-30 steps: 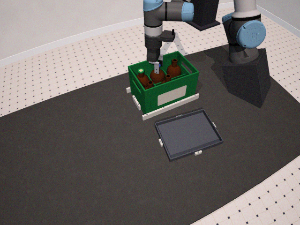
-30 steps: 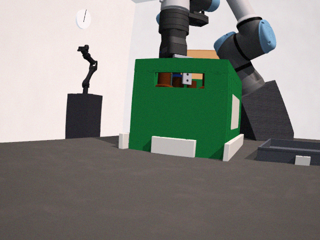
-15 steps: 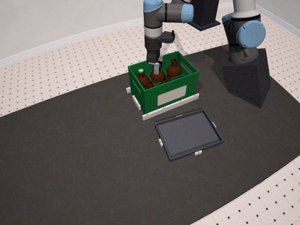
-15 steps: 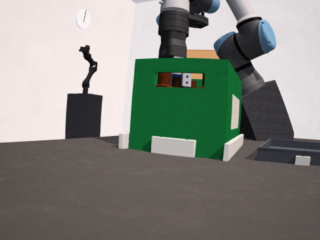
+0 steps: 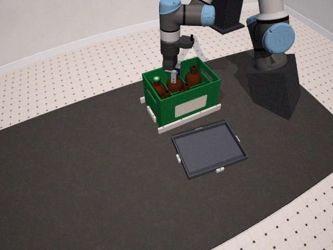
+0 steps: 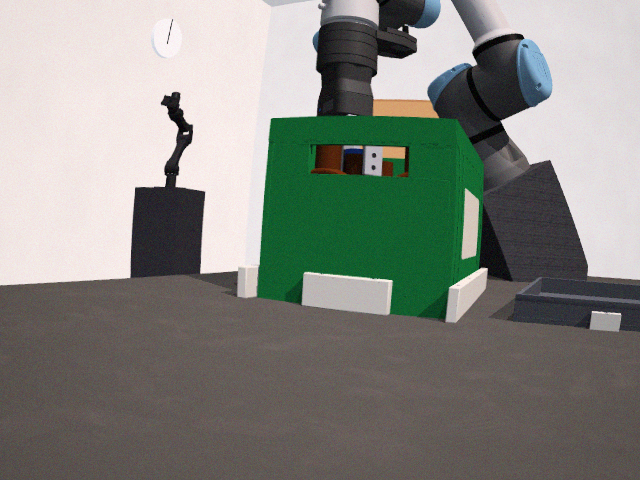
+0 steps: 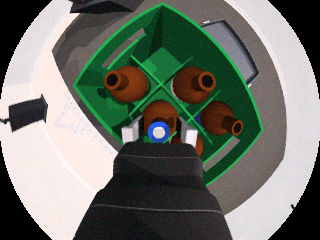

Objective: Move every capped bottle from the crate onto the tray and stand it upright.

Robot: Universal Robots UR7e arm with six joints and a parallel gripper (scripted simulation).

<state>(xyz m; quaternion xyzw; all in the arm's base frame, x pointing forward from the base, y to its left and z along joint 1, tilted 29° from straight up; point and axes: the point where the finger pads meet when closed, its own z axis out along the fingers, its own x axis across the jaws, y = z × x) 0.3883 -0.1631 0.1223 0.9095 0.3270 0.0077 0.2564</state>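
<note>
My gripper is now 60 mm above the blue-capped bottle. Also, from my hand: crate: 70 mm below, 40 mm to the left, 10 mm ahead; grey tray: 310 mm to the left, 140 mm below, 50 mm ahead; open bottle: 90 mm behind, 60 mm below, 10 mm to the left.
</note>
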